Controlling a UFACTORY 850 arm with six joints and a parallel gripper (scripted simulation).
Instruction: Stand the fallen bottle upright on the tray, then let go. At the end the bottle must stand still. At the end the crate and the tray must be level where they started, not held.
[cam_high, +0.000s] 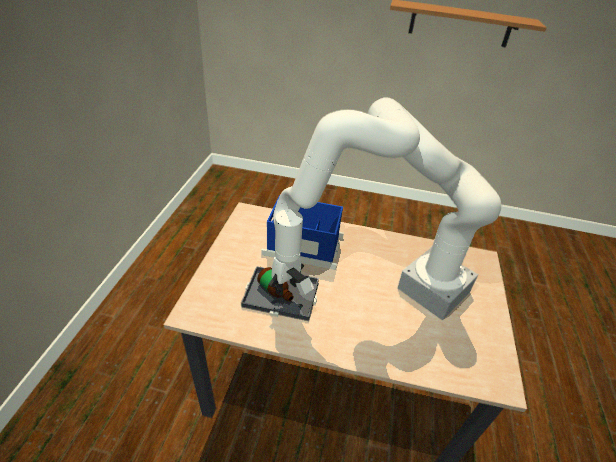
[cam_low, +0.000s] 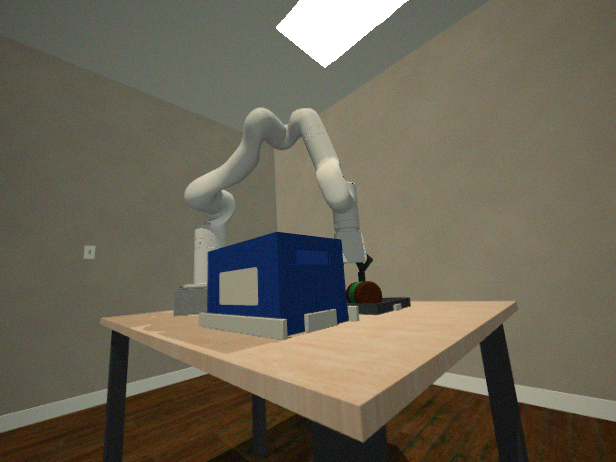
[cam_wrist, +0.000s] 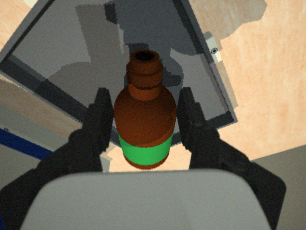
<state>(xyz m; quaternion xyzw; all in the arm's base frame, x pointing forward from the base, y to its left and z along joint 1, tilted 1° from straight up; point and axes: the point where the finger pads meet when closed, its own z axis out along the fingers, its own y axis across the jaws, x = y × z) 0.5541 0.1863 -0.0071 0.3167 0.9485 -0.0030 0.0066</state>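
Now: the bottle 40 mm ahead of my hand, 30 mm to the right of it and 40 mm below it. Round my hand: dark tray 20 mm ahead, 30 mm to the right, 70 mm below; then blue crate 10 mm behind, 320 mm to the right.
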